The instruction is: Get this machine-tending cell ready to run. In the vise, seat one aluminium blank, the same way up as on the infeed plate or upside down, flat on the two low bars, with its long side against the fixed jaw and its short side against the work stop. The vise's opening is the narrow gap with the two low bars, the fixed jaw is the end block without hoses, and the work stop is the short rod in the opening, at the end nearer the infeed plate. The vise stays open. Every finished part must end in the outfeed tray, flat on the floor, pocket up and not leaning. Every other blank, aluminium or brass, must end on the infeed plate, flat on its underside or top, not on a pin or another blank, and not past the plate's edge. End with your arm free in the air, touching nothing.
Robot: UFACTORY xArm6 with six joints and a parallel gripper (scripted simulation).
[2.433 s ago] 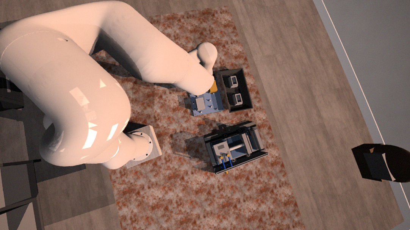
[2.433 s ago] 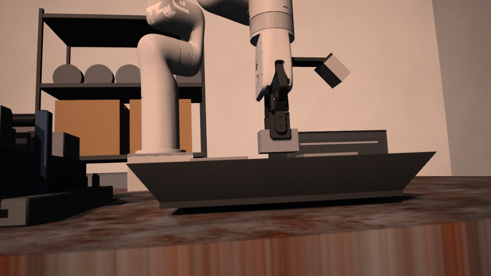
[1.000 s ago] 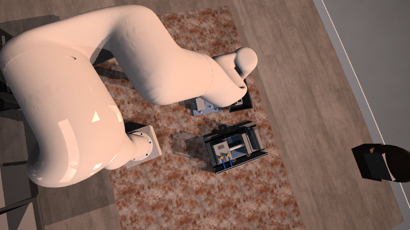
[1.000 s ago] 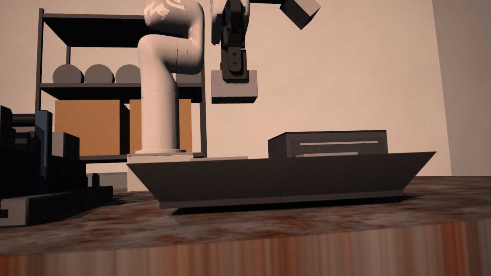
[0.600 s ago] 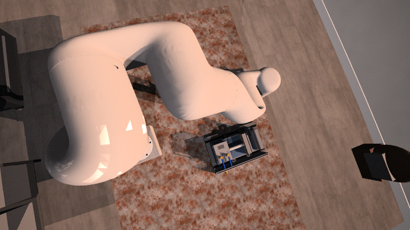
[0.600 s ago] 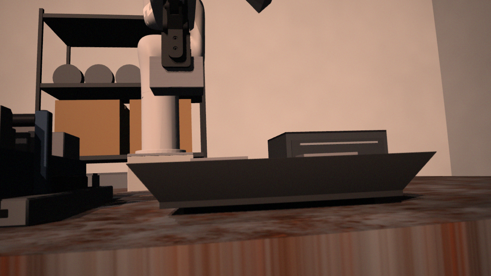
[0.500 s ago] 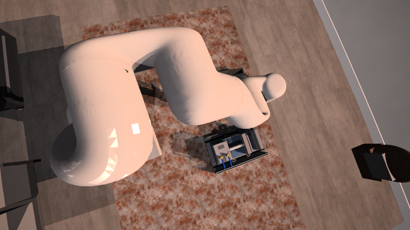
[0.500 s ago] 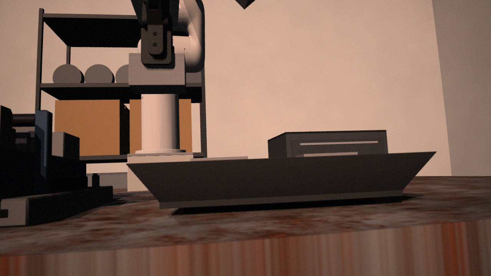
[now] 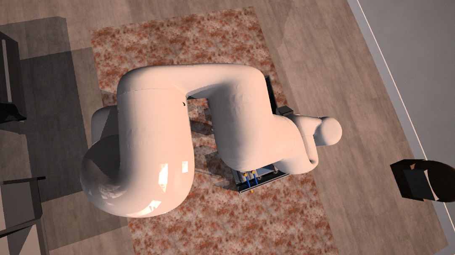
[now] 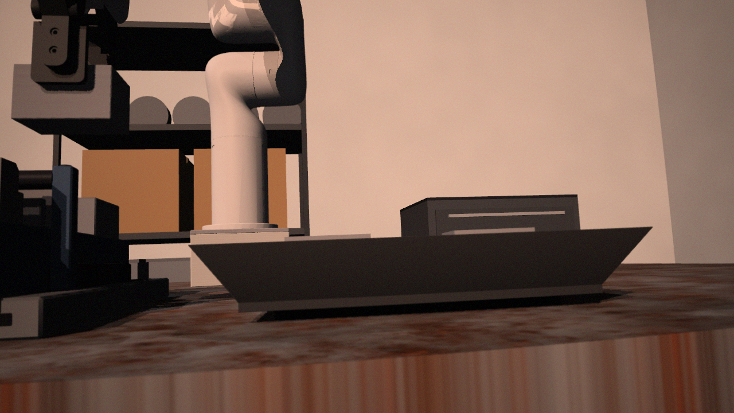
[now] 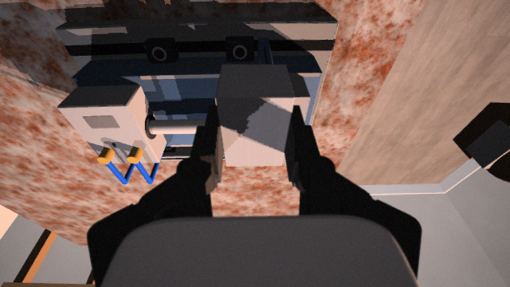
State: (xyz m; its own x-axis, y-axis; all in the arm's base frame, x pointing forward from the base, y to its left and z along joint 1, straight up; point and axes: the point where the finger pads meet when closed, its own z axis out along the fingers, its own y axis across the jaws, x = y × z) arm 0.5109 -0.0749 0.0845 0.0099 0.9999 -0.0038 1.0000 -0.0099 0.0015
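Now: hand 9 cm above the vise piston rod, 8 cm past it and 7 cm to the left of it. The rest, counted from my hand: vise body 13 cm below, 7 cm to the right, 6 cm behind; brass blank 27 cm to the left, 14 cm below, 8 cm behind.
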